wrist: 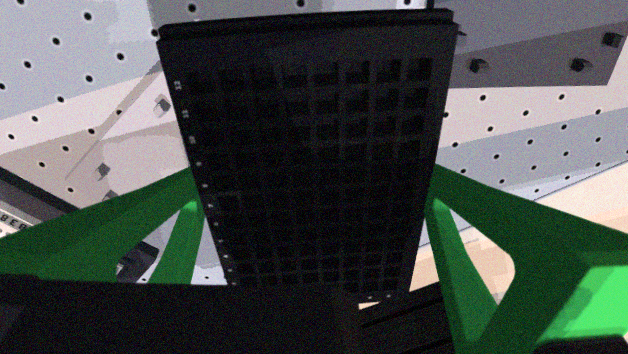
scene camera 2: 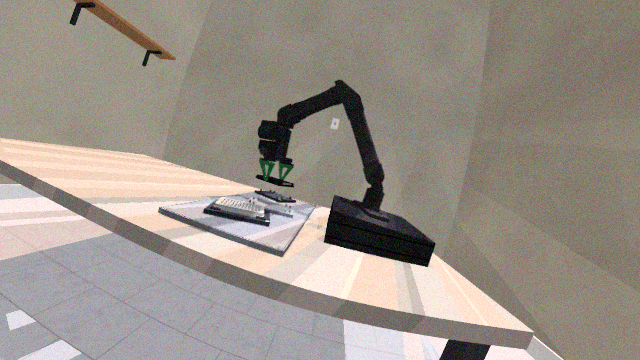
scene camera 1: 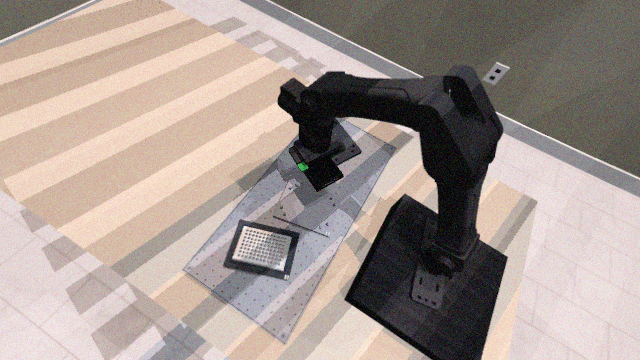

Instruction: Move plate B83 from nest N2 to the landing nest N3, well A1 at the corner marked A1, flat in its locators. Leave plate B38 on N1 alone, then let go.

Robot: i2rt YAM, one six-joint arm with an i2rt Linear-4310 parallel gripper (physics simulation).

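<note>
Black plate B83 (scene camera 1: 325,176) (scene camera 2: 275,181) (wrist: 310,115) is between the green fingers of my gripper (scene camera 2: 275,179) (wrist: 314,177), which is shut on its long sides. It hangs above the board, roughly level. Its number column runs along the left in the wrist view; the near end is partly hidden. The dark nest N2 (scene camera 1: 350,150) (scene camera 2: 275,196) (wrist: 530,65) stands behind it with bare pins. The pale landing nest N3 (scene camera 1: 307,212) (wrist: 135,145) shows several locators, beside and below the held plate. White plate B38 (scene camera 1: 262,248) (scene camera 2: 240,206) sits in dark nest N1 (scene camera 1: 293,250) (scene camera 2: 235,216).
The perforated board (scene camera 1: 250,295) (scene camera 2: 280,246) bears the three nests on the striped table (scene camera 1: 125,165) (scene camera 2: 350,285). The black arm base (scene camera 1: 425,320) (scene camera 2: 380,240) stands beside the board. A wall shelf (scene camera 2: 125,30) is high up at the left.
</note>
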